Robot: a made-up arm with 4 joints. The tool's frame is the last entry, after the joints. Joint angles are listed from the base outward. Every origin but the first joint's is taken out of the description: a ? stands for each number. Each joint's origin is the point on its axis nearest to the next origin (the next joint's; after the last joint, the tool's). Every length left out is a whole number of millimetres.
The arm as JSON. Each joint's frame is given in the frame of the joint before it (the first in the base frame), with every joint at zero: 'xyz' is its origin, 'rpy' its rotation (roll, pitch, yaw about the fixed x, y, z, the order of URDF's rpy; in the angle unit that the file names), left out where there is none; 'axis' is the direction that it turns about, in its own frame. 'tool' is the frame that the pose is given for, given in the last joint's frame.
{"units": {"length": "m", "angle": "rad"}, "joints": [
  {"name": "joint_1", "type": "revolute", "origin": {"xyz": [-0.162, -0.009, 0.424], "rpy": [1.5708, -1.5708, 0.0]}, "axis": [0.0, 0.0, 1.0]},
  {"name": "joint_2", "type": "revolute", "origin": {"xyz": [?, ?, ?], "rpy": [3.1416, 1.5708, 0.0]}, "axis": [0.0, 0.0, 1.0]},
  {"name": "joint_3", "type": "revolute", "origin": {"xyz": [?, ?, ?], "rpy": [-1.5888, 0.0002, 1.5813]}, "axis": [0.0, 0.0, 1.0]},
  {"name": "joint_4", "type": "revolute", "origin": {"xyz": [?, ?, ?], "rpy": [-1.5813, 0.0, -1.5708]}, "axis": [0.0, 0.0, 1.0]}
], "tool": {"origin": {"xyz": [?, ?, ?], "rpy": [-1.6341, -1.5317, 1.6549]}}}
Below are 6 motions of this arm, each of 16 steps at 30 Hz.
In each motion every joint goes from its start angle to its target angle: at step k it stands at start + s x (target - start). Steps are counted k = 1, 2, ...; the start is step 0. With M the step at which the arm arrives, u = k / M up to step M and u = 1 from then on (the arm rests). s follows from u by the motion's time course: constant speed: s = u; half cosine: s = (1 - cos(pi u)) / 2; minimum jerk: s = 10 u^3 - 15 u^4 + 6 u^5.
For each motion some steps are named. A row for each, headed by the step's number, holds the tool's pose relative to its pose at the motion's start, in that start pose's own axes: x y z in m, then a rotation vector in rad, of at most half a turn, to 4 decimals.
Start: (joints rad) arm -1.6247 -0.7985 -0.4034 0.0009
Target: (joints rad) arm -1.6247 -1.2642 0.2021 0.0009
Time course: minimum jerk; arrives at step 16
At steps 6, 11, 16:
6: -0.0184 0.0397 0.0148 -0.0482 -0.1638 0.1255
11: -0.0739 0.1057 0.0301 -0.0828 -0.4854 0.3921
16: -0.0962 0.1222 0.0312 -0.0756 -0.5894 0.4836

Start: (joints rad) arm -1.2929 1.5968 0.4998 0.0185
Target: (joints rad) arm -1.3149 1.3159 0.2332 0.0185
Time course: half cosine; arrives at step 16
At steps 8, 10, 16:
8: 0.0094 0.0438 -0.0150 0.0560 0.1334 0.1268
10: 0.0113 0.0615 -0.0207 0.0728 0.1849 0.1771
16: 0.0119 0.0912 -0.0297 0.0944 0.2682 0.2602

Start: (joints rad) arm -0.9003 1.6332 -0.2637 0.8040
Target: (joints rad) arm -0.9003 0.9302 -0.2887 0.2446
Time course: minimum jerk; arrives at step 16
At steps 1, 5, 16:
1: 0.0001 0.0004 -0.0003 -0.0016 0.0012 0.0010
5: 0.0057 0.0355 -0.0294 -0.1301 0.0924 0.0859
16: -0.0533 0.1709 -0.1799 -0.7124 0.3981 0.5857

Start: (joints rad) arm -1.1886 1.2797 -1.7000 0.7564
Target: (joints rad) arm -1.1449 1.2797 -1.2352 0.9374
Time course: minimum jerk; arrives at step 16
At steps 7, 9, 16:
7: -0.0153 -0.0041 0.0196 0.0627 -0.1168 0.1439
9: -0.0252 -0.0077 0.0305 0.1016 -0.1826 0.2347
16: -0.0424 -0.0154 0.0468 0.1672 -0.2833 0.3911

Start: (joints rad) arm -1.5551 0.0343 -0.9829 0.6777
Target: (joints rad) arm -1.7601 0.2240 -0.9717 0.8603
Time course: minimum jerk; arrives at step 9
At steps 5, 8, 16:
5: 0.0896 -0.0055 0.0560 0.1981 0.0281 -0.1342
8: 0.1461 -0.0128 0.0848 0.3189 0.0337 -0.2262
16: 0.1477 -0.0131 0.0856 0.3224 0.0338 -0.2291

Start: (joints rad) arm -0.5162 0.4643 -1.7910 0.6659
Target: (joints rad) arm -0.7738 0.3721 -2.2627 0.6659
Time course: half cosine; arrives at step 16
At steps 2, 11, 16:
2: 0.0026 0.0062 0.0012 -0.0017 0.0174 -0.0209
11: 0.0530 0.1169 0.0222 -0.0172 0.3548 -0.4309
16: 0.0676 0.1471 0.0280 -0.0159 0.4559 -0.5553

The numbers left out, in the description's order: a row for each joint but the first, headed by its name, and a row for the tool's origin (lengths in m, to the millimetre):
joint_2: 0.858 -0.061 0.0
joint_3: -0.006 0.176 0.0
joint_4: 0.107 0.002 0.0
tool: -0.089 0.014 0.0

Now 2 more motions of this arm.
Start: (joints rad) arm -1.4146 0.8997 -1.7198 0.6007
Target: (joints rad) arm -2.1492 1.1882 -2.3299 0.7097
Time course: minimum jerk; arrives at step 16
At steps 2, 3, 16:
2: 0.0023 0.0070 0.0002 0.0081 0.0086 -0.0169
3: 0.0073 0.0211 0.0005 0.0249 0.0258 -0.0512
16: 0.2296 0.3783 -0.0114 0.6637 0.4193 -0.9697

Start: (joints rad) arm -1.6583 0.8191 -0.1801 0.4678
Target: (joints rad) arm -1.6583 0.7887 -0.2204 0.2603
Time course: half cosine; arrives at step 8
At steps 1, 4, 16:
1: 0.0002 0.0009 -0.0004 -0.0080 0.0022 0.0003
4: 0.0026 0.0120 -0.0061 -0.1054 0.0285 0.0054
16: 0.0048 0.0238 -0.0131 -0.2110 0.0564 0.0132

